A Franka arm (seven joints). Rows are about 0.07 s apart.
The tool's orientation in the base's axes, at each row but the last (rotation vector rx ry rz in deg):
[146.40 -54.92 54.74]
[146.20 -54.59 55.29]
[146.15 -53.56 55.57]
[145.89 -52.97 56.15]
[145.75 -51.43 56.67]
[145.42 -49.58 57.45]
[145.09 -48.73 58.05]
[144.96 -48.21 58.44]
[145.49 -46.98 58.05]
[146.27 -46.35 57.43]
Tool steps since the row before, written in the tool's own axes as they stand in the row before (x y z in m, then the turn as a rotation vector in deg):
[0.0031 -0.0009 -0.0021 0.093 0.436 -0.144]
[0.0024 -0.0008 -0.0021 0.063 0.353 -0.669]
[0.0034 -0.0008 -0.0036 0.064 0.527 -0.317]
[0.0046 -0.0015 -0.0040 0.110 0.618 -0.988]
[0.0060 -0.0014 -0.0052 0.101 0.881 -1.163]
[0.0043 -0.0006 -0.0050 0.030 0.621 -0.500]
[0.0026 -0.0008 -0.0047 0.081 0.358 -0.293]
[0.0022 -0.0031 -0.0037 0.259 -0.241 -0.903]
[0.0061 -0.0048 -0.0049 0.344 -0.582 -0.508]
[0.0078 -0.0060 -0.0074 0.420 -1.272 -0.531]
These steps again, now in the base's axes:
[0.0013 0.0001 0.0036 -0.305 -0.312 0.171]
[0.0008 0.0003 0.0032 -0.529 -0.005 0.544]
[0.0007 0.0006 0.0049 -0.465 -0.292 0.284]
[0.0016 0.0008 0.0060 -0.839 -0.086 0.812]
[0.0017 0.0007 0.0079 -1.101 -0.207 0.940]
[0.0002 0.0009 0.0066 -0.632 -0.273 0.404]
[-0.0005 0.0017 0.0051 -0.330 -0.182 0.281]
[0.0012 0.0032 0.0040 -0.187 0.497 0.812]
[0.0039 0.0036 0.0075 0.280 0.556 0.572]
[0.0043 0.0050 0.0104 0.723 1.090 0.604]

